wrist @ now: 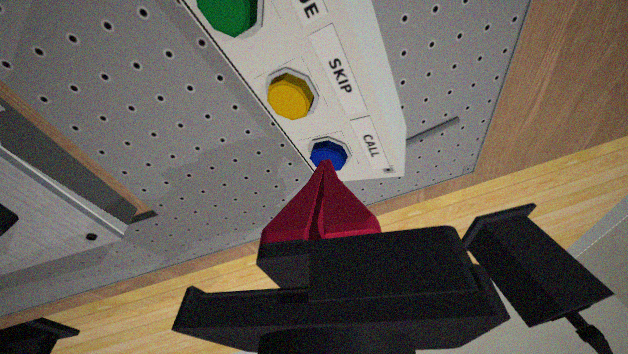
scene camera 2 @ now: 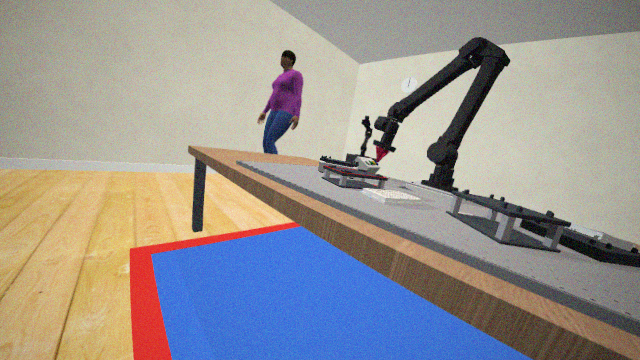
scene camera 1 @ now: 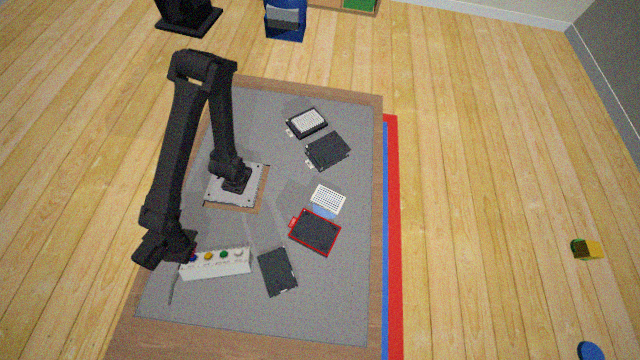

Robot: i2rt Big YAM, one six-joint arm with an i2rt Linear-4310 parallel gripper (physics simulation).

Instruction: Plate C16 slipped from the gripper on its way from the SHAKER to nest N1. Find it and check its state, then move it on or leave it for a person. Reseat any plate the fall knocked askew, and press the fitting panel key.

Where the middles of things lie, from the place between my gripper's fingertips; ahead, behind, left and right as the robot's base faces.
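Yellow SKIP button (wrist: 290, 96): 10 mm below my hand, 50 mm ahead of it and 20 mm to the left of it. Dark plate holder (scene camera 1: 277, 272): 290 mm ahead of my hand, 30 mm to the left of it and 40 mm below it. Blue CALL button (wrist: 323, 150): 10 mm below my hand.
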